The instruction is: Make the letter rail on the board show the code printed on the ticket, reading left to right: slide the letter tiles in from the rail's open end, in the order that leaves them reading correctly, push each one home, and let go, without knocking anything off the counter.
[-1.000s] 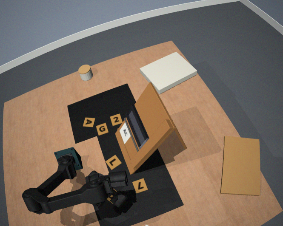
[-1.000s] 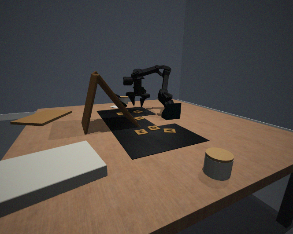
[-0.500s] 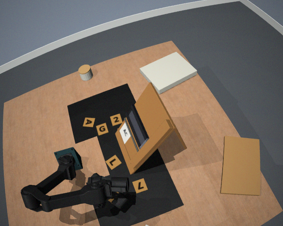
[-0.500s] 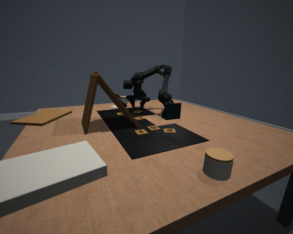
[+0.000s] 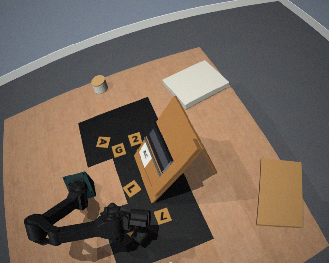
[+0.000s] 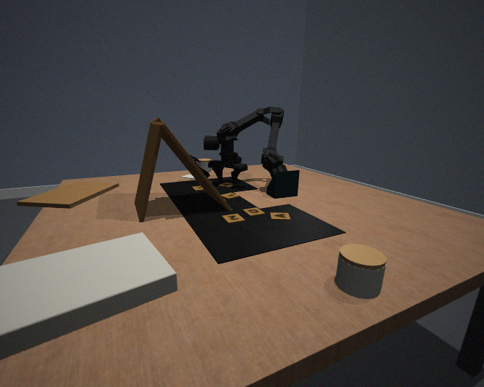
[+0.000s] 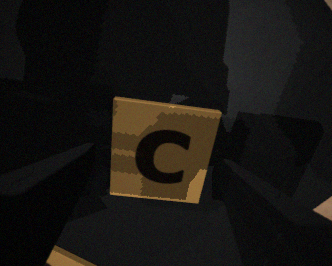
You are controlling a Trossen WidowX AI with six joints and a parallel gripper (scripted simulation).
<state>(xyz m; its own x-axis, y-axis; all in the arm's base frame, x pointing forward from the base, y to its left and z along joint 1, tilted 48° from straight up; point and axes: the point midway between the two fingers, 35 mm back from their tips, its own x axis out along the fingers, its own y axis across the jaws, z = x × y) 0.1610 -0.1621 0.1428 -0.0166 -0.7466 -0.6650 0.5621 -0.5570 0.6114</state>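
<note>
Right now my gripper tip is 270 mm to the right of the white ticket, 150 mm short of it and 60 mm below it. Round my gripper tip: flat tan panel (620 mm ahead, 80 mm to the right); black mat (230 mm to the left, 40 mm ahead, 10 mm below); tile (400 mm to the left, 120 mm ahead).
</note>
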